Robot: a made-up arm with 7 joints. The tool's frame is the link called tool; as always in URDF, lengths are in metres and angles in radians. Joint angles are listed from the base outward.
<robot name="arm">
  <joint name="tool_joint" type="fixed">
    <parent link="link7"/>
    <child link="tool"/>
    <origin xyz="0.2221 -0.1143 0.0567"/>
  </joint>
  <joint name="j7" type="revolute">
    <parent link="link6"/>
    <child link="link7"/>
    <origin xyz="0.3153 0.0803 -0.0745"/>
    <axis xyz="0 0 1"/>
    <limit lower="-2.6" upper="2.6"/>
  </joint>
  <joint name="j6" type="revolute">
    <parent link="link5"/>
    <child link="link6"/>
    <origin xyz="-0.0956 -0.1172 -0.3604"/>
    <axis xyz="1 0 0"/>
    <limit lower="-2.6" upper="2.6"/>
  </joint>
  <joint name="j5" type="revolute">
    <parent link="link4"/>
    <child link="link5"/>
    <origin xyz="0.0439 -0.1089 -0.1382"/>
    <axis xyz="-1 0 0"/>
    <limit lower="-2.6" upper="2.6"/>
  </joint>
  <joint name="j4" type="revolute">
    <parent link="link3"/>
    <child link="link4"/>
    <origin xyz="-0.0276 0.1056 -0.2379"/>
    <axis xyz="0 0 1"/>
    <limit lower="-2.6" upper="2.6"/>
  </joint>
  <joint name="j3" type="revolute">
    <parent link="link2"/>
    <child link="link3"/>
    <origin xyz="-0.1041 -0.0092 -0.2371"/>
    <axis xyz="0 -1 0"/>
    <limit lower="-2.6" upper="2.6"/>
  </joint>
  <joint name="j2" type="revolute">
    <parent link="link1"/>
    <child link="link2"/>
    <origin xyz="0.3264 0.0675 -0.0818"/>
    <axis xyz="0 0 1"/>
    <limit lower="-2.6" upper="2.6"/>
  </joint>
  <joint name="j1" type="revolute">
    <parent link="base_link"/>
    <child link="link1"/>
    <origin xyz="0 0 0.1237"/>
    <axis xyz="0 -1 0"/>
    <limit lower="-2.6" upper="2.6"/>
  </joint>
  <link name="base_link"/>
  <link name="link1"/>
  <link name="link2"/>
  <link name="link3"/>
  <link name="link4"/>
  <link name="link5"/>
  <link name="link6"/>
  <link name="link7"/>
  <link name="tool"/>
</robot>
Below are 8 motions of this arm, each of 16 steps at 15 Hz.
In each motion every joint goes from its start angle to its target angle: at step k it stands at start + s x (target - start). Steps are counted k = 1, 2, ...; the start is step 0. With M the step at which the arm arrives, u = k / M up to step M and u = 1 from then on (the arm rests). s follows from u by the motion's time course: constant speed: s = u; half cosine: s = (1 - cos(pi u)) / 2; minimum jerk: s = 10 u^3 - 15 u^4 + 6 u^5.
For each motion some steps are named. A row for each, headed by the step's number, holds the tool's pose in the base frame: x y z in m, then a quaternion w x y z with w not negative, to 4 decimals.
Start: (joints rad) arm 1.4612 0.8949 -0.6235 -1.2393 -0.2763 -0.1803 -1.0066
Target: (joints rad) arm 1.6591 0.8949 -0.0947 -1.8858 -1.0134 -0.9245 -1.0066
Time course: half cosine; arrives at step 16
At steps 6, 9, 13, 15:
6: 0.9380 -0.5524 0.1815 0.4993 0.3433 -0.4925 -0.6247
9: 0.9885 -0.4328 0.2908 0.4359 0.4647 -0.4724 -0.6090
13: 0.9853 -0.3108 0.4320 0.3709 0.5889 -0.4259 -0.5781
15: 0.9757 -0.2854 0.4650 0.3568 0.6161 -0.4115 -0.5690

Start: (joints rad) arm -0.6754 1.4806 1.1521 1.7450 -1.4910 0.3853 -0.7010
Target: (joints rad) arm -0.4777 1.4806 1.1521 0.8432 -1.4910 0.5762 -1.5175
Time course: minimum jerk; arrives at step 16
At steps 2, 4, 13, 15, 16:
2: -0.6168 0.4453 -0.5852 0.2372 0.1090 0.4144 0.8719
4: -0.6003 0.4594 -0.5758 0.2667 0.1183 0.4367 0.8510
13: -0.4086 0.5215 -0.4983 0.4445 0.1408 0.6578 0.5915
15: -0.3974 0.5214 -0.4938 0.4482 0.1387 0.6694 0.5760
16: -0.3968 0.5214 -0.4935 0.4483 0.1386 0.6699 0.5753

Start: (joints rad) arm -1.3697 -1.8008 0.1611 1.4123 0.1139 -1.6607 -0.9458
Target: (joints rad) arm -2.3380 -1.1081 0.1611 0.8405 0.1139 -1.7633 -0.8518
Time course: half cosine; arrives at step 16
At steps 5, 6, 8, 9, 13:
5: -0.8283 -0.2322 -0.4898 0.4808 -0.8051 0.1405 0.3177
6: -0.8760 -0.2236 -0.4219 0.4766 -0.7892 0.1575 0.3539
8: -0.9613 -0.2048 -0.2575 0.4653 -0.7484 0.1954 0.4305
9: -0.9931 -0.1955 -0.1677 0.4583 -0.7247 0.2147 0.4676
13: -1.0367 -0.1667 0.1426 0.4298 -0.6354 0.2776 0.5784

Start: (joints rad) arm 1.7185 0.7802 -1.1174 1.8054 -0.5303 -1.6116 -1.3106
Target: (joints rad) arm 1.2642 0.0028 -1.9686 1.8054 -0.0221 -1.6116 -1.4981
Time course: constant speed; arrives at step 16
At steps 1, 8, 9, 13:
1: 0.6414 -0.1210 -0.1764 0.6059 -0.3176 -0.6027 0.4108
8: 0.4001 0.0938 -0.3586 0.7727 -0.1184 -0.5567 0.2810
9: 0.3615 0.1290 -0.3685 0.7925 -0.0906 -0.5448 0.2587
13: 0.2110 0.2729 -0.3636 0.8593 0.0161 -0.4850 0.1615

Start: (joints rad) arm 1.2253 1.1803 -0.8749 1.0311 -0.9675 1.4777 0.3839
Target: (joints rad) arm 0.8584 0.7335 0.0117 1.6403 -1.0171 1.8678 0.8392
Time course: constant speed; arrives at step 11
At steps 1, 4, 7, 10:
1: 0.6475 -0.0942 -0.5590 0.5842 0.5057 0.5783 0.2616
4: 0.6114 0.0837 -0.6083 0.4700 0.5448 0.6156 0.3216
7: 0.5864 0.2412 -0.6247 0.3728 0.5704 0.6323 0.3686
10: 0.5825 0.3772 -0.6174 0.3003 0.5879 0.6313 0.4070

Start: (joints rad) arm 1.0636 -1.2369 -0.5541 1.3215 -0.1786 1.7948 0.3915
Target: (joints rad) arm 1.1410 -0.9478 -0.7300 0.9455 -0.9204 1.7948 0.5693
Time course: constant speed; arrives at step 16
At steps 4, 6, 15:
4: 1.2422 0.5399 0.2709 0.1205 0.8446 -0.2295 0.4685
6: 1.2195 0.5652 0.2633 0.0736 0.8619 -0.2190 0.4513
15: 1.1144 0.6387 0.2342 0.1256 -0.9130 0.1845 -0.3414

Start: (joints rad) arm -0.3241 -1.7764 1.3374 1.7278 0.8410 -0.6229 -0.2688
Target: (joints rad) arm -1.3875 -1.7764 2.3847 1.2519 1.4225 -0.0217 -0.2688
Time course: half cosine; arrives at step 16
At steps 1, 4, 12, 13, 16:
1: 0.7809 -0.4591 -0.1935 0.1807 -0.9633 -0.0055 0.1984
4: 0.7697 -0.3860 -0.1944 0.1067 -0.9608 -0.0056 0.2558
12: 0.5400 0.2362 -0.5057 0.1859 0.8081 0.2268 -0.5109
13: 0.4815 0.2938 -0.5379 0.1979 0.7846 0.2595 -0.5271
16: 0.3912 0.3687 -0.5745 0.2094 0.7506 0.3059 -0.5470

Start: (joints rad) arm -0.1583 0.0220 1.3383 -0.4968 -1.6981 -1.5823 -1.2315
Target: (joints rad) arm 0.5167 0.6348 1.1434 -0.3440 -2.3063 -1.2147 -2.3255
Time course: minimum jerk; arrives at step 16
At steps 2, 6, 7, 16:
2: 0.6996 0.1594 -0.2013 0.5540 0.4845 -0.3303 -0.5910
6: 0.6797 0.2911 -0.1359 0.5361 0.6512 -0.1892 -0.5026
7: 0.6541 0.3400 -0.1097 0.5374 0.6976 -0.1174 -0.4591
16: 0.3838 0.4121 -0.0481 0.6519 0.6553 0.3027 -0.2322

